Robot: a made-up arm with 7 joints. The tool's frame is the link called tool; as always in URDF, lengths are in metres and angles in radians. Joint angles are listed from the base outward. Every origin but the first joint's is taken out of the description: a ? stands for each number. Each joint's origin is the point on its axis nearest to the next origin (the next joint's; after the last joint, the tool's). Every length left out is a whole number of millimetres.
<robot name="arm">
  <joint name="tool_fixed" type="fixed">
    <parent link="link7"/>
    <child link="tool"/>
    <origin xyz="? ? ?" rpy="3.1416 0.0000 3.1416"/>
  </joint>
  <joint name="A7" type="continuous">
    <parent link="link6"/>
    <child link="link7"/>
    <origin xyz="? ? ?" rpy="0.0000 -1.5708 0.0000"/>
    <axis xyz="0 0 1"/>
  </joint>
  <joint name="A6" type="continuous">
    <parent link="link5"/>
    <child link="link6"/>
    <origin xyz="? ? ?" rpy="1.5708 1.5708 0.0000"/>
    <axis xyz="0 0 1"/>
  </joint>
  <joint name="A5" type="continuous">
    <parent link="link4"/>
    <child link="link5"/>
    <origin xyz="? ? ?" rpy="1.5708 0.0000 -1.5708"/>
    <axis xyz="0 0 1"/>
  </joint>
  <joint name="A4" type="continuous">
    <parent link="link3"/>
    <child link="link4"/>
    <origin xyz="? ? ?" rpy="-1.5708 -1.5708 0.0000"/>
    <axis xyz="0 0 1"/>
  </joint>
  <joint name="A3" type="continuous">
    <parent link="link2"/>
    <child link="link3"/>
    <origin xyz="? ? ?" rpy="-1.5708 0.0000 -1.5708"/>
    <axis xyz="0 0 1"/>
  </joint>
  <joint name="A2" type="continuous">
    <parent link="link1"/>
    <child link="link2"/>
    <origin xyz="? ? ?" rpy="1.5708 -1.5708 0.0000"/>
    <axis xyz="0 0 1"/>
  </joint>
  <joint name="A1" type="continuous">
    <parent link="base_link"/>
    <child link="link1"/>
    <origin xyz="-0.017 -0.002 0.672" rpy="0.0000 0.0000 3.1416"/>
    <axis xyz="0 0 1"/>
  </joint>
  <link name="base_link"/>
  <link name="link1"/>
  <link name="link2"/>
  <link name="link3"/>
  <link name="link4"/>
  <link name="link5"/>
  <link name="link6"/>
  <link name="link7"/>
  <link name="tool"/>
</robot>
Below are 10 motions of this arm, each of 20 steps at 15 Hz.
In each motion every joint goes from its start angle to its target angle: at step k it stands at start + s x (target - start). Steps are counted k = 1, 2, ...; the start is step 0. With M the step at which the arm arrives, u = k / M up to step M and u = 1 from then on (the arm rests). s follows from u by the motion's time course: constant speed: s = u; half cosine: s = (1 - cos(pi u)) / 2; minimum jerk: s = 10 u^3 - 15 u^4 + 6 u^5.
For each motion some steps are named. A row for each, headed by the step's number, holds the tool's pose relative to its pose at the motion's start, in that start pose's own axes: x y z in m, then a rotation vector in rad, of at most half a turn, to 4 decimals.
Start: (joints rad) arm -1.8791 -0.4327 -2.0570 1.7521 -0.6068 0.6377 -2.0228
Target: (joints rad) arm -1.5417 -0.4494 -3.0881 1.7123 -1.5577 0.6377 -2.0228
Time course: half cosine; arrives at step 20
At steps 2, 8, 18, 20:
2: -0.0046 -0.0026 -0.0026 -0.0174 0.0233 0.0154
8: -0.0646 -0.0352 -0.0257 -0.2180 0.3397 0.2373
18: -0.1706 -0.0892 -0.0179 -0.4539 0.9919 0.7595
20: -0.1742 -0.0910 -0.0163 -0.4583 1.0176 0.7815

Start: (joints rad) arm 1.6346 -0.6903 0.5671 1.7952 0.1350 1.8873 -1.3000
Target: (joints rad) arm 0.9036 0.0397 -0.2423 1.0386 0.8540 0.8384 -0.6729
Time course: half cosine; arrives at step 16
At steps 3, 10, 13, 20:
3: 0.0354 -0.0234 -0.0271 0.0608 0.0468 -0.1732
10: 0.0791 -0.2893 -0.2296 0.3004 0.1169 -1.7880
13: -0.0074 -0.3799 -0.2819 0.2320 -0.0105 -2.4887
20: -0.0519 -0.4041 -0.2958 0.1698 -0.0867 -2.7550

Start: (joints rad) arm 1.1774 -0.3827 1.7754 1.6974 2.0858 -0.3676 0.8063
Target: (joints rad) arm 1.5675 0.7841 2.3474 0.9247 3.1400 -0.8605 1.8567
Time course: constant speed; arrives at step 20
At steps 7, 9, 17, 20:
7: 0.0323 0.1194 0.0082 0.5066 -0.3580 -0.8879
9: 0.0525 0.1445 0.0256 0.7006 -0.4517 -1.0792
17: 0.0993 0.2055 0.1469 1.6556 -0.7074 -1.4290
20: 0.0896 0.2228 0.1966 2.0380 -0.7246 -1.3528

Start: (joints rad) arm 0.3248 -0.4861 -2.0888 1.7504 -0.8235 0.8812 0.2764
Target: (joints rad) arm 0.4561 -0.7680 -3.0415 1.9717 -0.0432 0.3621 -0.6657
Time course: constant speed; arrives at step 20
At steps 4, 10, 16, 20:
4: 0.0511 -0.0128 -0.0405 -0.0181 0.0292 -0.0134
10: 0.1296 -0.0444 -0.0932 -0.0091 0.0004 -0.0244
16: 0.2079 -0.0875 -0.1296 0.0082 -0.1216 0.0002
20: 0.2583 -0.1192 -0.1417 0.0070 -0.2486 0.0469

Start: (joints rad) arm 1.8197 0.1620 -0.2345 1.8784 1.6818 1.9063 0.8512
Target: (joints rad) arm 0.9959 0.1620 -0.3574 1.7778 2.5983 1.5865 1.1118
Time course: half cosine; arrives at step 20
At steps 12, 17, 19, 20:
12: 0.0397 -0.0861 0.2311 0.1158 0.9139 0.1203
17: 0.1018 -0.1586 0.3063 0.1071 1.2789 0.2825
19: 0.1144 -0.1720 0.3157 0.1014 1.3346 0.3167
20: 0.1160 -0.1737 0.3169 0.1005 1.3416 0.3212

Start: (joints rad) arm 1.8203 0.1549 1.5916 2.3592 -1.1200 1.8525 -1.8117
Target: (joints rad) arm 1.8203 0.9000 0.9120 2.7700 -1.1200 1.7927 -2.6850
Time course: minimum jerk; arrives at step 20
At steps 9, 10, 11, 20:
9: -0.0416 -0.0977 -0.1776 0.1736 0.2357 0.0653
10: -0.0577 -0.1110 -0.2185 0.2146 0.2897 0.0885
11: -0.0757 -0.1211 -0.2586 0.2565 0.3438 0.1150
20: -0.1702 -0.1301 -0.4167 0.4524 0.5769 0.2734

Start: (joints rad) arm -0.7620 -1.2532 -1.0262 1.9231 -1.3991 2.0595 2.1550
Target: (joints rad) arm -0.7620 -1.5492 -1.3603 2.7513 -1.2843 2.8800 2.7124
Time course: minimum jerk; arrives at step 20
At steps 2, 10, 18, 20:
2: -0.0008 0.0025 -0.0020 0.0000 -0.0108 -0.0116
10: 0.0040 0.1315 -0.1217 0.0470 -0.6537 -0.6144
18: 0.0820 0.2195 -0.2138 0.1805 -1.3302 -1.0575
20: 0.0837 0.2206 -0.2149 0.1835 -1.3422 -1.0635

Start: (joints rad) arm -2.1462 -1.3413 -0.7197 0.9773 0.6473 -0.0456 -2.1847
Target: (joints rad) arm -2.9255 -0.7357 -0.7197 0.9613 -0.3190 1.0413 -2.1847
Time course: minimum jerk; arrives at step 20
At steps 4, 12, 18, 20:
4: 0.0010 0.0116 0.0010 -0.0032 0.0489 0.0967
12: -0.0299 0.0582 0.0147 -0.4185 0.8739 0.8185
18: -0.0375 0.0463 0.0462 -0.8249 1.3918 0.8385
20: -0.0375 0.0460 0.0474 -0.8373 1.4063 0.8350

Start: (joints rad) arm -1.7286 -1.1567 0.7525 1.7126 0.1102 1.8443 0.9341
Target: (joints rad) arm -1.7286 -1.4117 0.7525 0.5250 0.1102 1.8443 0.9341
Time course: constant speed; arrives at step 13
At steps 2, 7, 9, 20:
2: 0.0028 -0.0063 -0.0383 -0.0738 -0.1361 -0.0223
7: 0.0343 -0.0304 -0.1327 -0.2614 -0.4704 -0.0984
9: 0.0559 -0.0438 -0.1676 -0.3388 -0.6008 -0.1366
20: 0.1110 -0.0779 -0.2281 -0.4993 -0.8541 -0.2257

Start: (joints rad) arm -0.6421 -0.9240 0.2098 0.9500 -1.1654 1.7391 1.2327
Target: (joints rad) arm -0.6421 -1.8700 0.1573 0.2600 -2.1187 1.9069 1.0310
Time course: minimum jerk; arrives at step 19
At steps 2, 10, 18, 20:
2: 0.0026 -0.0008 -0.0010 0.0088 -0.0054 -0.0025
10: 0.1228 -0.0654 -0.0541 0.4243 -0.3516 -0.1552
18: 0.1779 -0.1448 -0.0887 0.6776 -0.6918 -0.2982
20: 0.1780 -0.1451 -0.0888 0.6783 -0.6929 -0.2986

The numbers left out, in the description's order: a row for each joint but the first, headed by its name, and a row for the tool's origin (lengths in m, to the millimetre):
tool: 0.024 -0.029 0.000
A7: -0.090 0.038 0.000
A6: 0.020 -0.009 0.000
A5: -0.224 -0.042 0.000
A4: -0.059 0.022 0.000
A3: 0.308 -0.008 0.000
A2: -0.012 -0.022 0.000

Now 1 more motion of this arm.
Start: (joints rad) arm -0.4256 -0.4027 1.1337 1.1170 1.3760 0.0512 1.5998
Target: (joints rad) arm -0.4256 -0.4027 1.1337 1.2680 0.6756 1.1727 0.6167
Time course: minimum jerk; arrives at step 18
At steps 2, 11, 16, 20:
2: 0.0017 -0.0014 -0.0006 -0.0009 -0.0126 0.0195
11: 0.1133 -0.0229 0.0067 -0.1099 -0.7641 1.1524
16: 0.1402 -0.0025 0.0316 -0.1820 -1.1133 1.5453
20: 0.1409 -0.0015 0.0328 -0.1853 -1.1283 1.5593

